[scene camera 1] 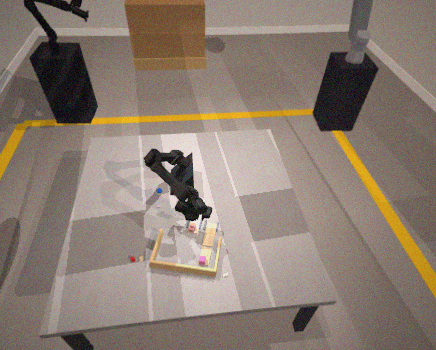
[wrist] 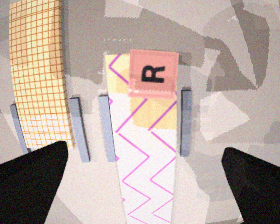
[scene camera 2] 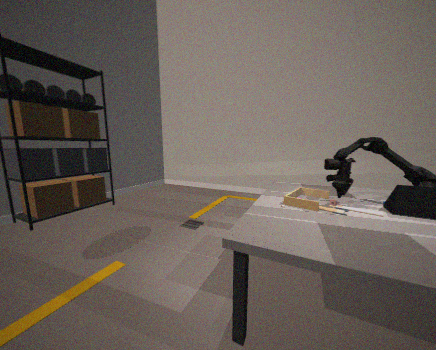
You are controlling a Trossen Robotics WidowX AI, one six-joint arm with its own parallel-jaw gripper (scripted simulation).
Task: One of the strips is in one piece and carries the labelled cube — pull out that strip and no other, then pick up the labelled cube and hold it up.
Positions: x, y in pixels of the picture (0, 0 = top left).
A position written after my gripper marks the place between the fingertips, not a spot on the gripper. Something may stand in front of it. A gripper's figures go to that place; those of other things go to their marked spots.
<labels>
My gripper (wrist: 148, 154) is 10 cm from the lens. A pink cube (wrist: 152, 74): 11 cm from the lens.
</labels>
